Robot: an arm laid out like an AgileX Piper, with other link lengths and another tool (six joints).
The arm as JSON. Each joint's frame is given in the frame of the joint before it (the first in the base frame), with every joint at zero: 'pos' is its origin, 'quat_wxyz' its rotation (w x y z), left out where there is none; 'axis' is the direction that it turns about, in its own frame. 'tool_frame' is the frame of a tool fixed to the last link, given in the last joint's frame.
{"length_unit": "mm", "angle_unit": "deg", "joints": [
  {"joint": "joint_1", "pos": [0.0, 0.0, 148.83], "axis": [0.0, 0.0, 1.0]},
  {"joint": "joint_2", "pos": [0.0, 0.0, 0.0], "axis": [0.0, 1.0, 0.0]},
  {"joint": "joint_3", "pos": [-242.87, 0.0, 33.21], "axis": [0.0, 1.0, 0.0]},
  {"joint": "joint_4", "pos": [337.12, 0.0, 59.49], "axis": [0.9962, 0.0, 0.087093]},
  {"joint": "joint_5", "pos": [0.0, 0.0, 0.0], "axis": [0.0, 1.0, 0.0]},
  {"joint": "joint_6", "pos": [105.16, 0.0, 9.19], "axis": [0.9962, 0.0, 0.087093]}
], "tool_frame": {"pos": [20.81, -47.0, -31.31], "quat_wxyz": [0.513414, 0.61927, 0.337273, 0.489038]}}
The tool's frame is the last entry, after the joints.
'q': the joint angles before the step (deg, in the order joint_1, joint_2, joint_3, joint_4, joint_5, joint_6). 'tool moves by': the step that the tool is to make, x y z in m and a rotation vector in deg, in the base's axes. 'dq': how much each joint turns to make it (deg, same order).
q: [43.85 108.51 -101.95 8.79 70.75 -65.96]
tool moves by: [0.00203 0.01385 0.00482 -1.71 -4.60 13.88]
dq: [0.00 0.00 0.00 0.06 0.00 -14.74]
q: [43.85 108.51 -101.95 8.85 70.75 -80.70]
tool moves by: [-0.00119 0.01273 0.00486 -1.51 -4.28 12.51]
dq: [0.00 0.00 -0.11 0.00 0.00 -13.29]
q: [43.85 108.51 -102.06 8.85 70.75 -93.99]
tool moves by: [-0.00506 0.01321 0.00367 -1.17 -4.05 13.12]
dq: [-0.05 0.00 0.00 0.65 0.00 -14.03]
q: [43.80 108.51 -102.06 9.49 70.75 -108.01]
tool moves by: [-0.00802 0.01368 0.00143 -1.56 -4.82 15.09]
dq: [-0.11 0.37 -0.19 0.47 0.00 -16.20]
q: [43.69 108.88 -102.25 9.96 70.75 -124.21]
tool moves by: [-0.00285 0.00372 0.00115 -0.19 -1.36 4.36]
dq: [-0.06 0.13 -0.19 0.36 0.00 -4.73]
